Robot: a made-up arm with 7 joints. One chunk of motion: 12 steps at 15 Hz.
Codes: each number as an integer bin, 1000 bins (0 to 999) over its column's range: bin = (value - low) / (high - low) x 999, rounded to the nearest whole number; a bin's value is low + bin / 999 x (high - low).
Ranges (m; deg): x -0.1..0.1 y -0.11..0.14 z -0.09..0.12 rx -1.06..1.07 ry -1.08..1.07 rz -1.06..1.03
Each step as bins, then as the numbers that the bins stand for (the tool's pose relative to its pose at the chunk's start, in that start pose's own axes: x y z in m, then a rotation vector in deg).
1 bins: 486 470 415 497 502 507
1 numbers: -0.0027 0.0076 -0.0028 0.00 0.00 0.00
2 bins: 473 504 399 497 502 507
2 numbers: -0.0053 0.0161 -0.0061 0.00 0.00 0.00
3 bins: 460 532 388 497 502 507
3 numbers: -0.0079 0.0231 -0.0084 0.00 0.00 0.00
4 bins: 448 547 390 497 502 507
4 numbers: -0.0103 0.0269 -0.0080 0.00 0.00 0.00
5 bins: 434 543 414 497 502 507
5 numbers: -0.0131 0.0259 -0.0030 0.00 0.00 0.00
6 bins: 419 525 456 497 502 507
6 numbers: -0.0161 0.0214 0.0059 0.00 0.00 0.00
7 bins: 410 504 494 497 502 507
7 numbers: -0.0179 0.0161 0.0138 0.00 0.00 0.00
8 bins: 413 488 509 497 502 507
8 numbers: -0.0173 0.0121 0.0170 0.00 0.00 0.00
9 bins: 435 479 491 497 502 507
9 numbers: -0.0129 0.0099 0.0132 0.00 0.00 0.00
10 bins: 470 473 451 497 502 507
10 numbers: -0.0059 0.0084 0.0048 0.00 0.00 0.00
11 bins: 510 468 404 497 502 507
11 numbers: 0.0021 0.0071 -0.0051 0.00 0.00 0.00
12 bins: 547 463 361 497 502 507
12 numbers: 0.0095 0.0059 -0.0141 0.00 0.00 0.00
